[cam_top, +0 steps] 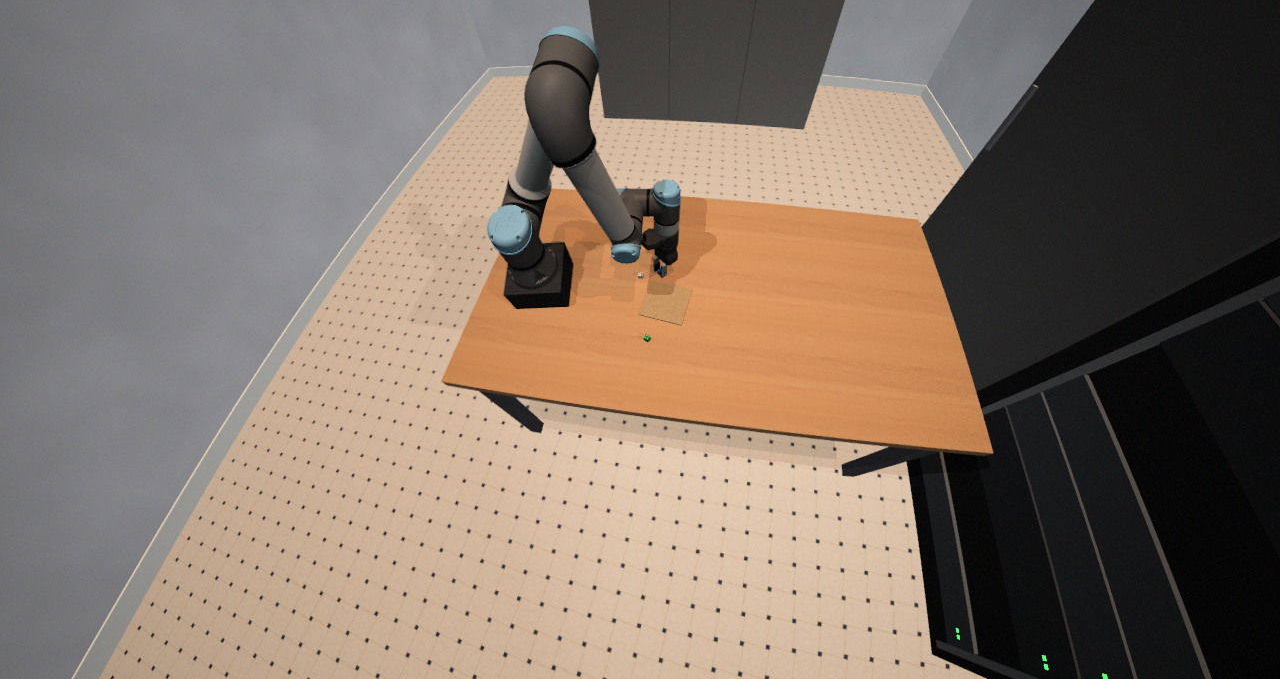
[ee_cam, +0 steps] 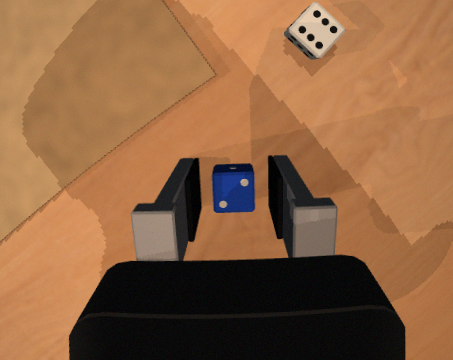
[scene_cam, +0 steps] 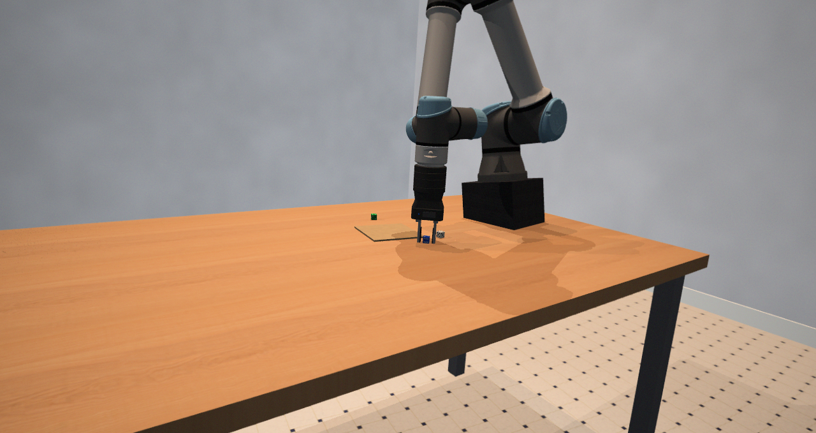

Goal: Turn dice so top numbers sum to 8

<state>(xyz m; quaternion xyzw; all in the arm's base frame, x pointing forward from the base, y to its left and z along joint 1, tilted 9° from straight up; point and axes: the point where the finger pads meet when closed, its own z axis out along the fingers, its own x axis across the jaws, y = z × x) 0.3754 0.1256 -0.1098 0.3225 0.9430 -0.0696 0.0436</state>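
My hand is 10 mm above the blue die. Round my hand: white die (60 mm behind, 30 mm to the right, 10 mm below); green die (260 mm to the right, 10 mm below, 10 mm ahead); mat (110 mm to the right, 40 mm ahead, 20 mm below).
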